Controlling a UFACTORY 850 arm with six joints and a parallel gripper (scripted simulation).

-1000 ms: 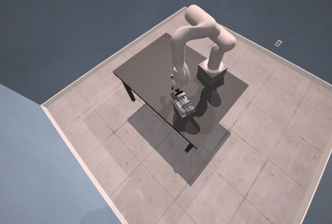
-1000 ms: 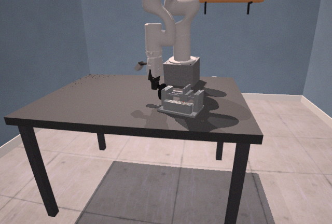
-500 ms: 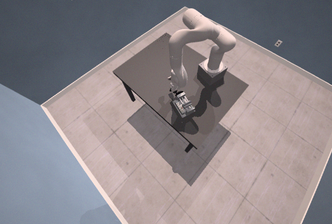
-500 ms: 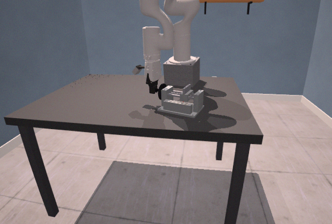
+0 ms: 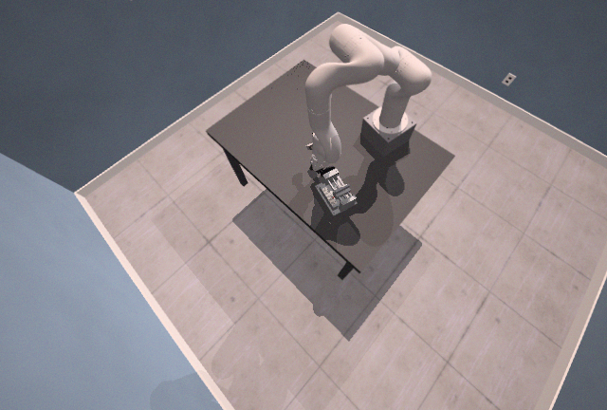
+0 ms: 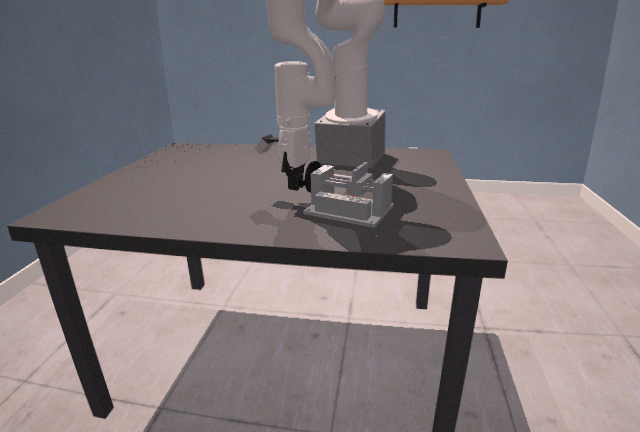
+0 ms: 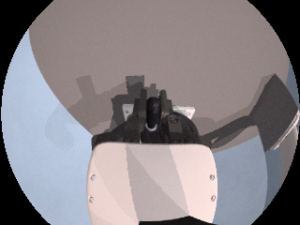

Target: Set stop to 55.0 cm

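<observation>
The black handwheel lies 30 mm to the left of my hand. Round my hand: dark handle (10 mm to the left); grey stop fixture (180 mm to the left, 30 mm ahead, 30 mm above).
</observation>
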